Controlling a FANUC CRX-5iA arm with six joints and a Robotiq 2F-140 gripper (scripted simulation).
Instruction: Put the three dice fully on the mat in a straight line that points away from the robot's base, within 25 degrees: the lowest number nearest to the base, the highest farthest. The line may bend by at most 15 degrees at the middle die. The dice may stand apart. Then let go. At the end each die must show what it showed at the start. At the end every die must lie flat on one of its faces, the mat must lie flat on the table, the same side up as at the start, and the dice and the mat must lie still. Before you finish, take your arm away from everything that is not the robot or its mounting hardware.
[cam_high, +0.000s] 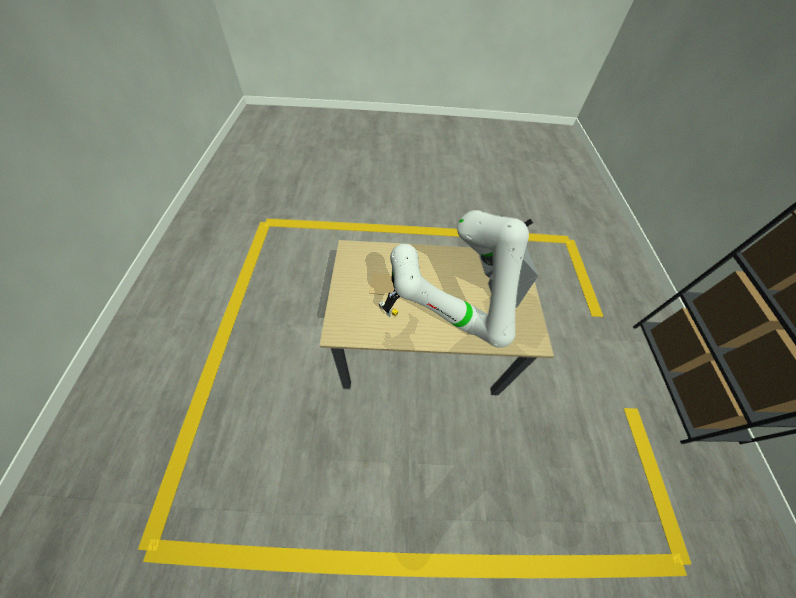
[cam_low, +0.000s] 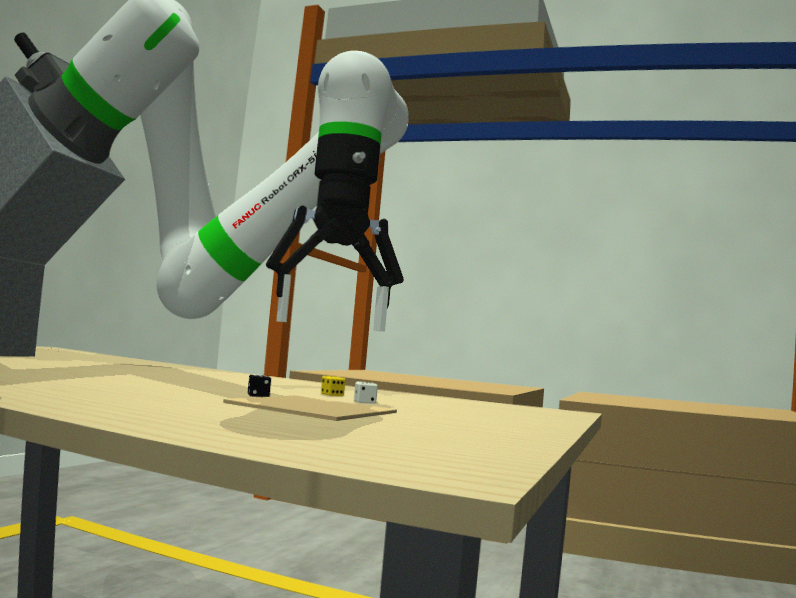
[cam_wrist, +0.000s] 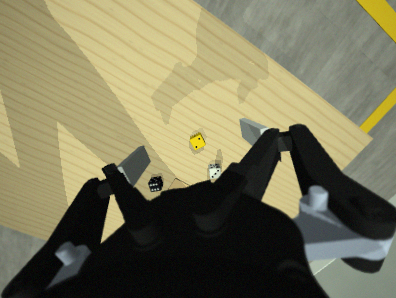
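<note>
My gripper is now 20 mm short of the yellow die, 20 mm to the left of it and 90 mm above it. From my hand the other things lie so: black die: 40 mm behind, 150 mm to the right, 90 mm below; tan mat: 40 mm ahead, 210 mm to the right, 100 mm below; white die: 70 mm ahead, 80 mm to the right, 90 mm below.
</note>
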